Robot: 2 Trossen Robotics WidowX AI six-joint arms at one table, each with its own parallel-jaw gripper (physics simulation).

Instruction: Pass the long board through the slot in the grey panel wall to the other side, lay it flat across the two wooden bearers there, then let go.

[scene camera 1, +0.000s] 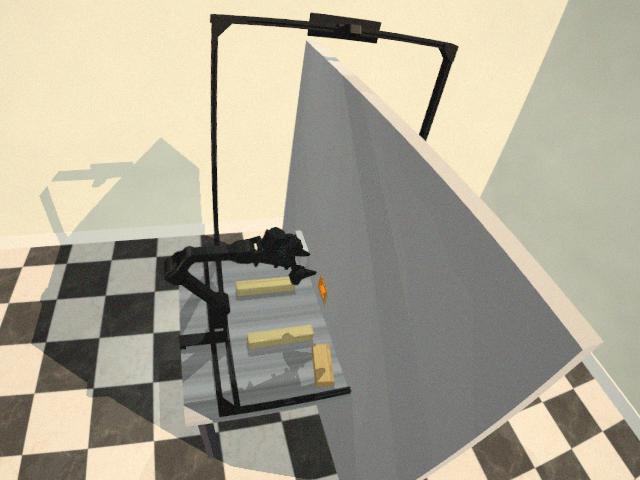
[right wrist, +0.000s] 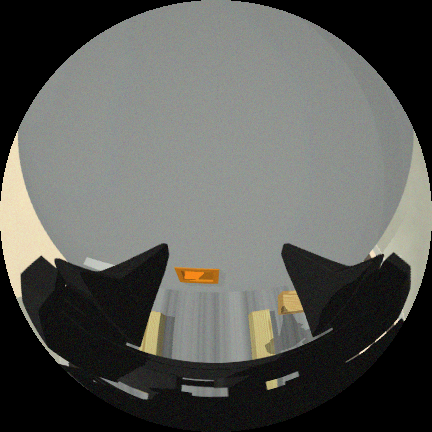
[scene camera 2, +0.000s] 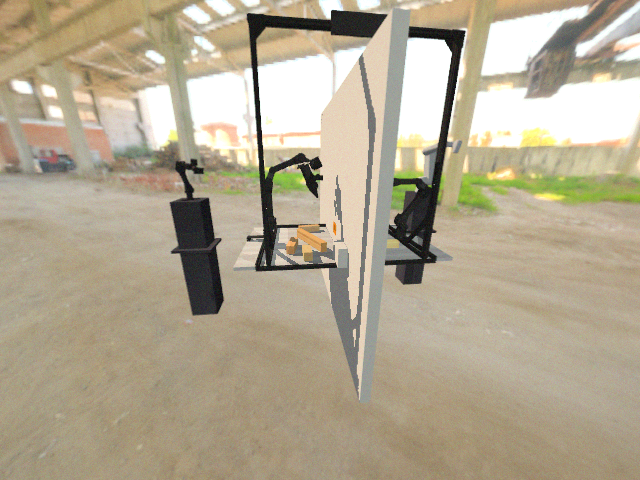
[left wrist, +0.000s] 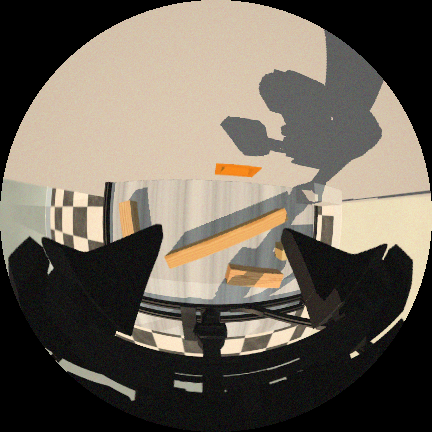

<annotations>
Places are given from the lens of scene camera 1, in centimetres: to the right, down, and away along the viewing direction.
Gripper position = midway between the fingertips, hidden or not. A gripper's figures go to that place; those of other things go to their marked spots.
my right gripper [scene camera 1: 312,263]: -3, 8, 131
grey panel wall [scene camera 1: 445,327]: 26, 18, 72
</annotations>
